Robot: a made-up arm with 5 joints. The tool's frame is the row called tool.
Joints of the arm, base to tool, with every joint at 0 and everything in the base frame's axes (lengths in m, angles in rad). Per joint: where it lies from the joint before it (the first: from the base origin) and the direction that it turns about. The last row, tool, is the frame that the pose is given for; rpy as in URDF.
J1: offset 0.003 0 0.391 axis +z
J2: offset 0.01 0.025 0.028 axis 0 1 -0.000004
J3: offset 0.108 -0.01 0.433 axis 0 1 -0.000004
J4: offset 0.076 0.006 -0.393 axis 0 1 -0.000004
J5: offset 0.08 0.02 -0.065 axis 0 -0.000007 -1
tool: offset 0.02 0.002 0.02 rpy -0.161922 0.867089 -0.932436
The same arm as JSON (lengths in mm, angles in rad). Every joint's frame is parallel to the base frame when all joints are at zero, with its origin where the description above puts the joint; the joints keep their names.
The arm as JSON. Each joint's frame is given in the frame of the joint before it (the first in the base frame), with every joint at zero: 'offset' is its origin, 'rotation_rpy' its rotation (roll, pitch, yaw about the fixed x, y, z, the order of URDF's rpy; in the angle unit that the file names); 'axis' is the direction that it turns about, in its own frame. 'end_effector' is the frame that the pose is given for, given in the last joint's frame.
{"length_unit": "mm", "angle_unit": "rad", "chain": [{"id": "J1", "offset": [3.0, 0.0, 391.0], "rotation_rpy": [0.0, 0.0, 0.0], "axis": [0.0, 0.0, 1.0]}, {"id": "J2", "offset": [10.0, 25.0, 28.0], "rotation_rpy": [0.0, 0.0, 0.0], "axis": [0.0, 1.0, 0.0]}, {"id": "J3", "offset": [108.0, -10.0, 433.0], "rotation_rpy": [0.0, 0.0, 0.0], "axis": [0.0, 1.0, 0.0]}, {"id": "J4", "offset": [76.0, 6.0, -393.0], "rotation_rpy": [0.0, 0.0, 0.0], "axis": [0.0, 1.0, 0.0]}, {"id": "J5", "offset": [80.0, 20.0, -65.0], "rotation_rpy": [0.0, 0.0, 0.0], "axis": [0.0, 0.0, -1.0]}], "end_effector": {"offset": [20.0, 2.0, 20.0], "rotation_rpy": [-0.1619, 0.8671, -0.9324]}}
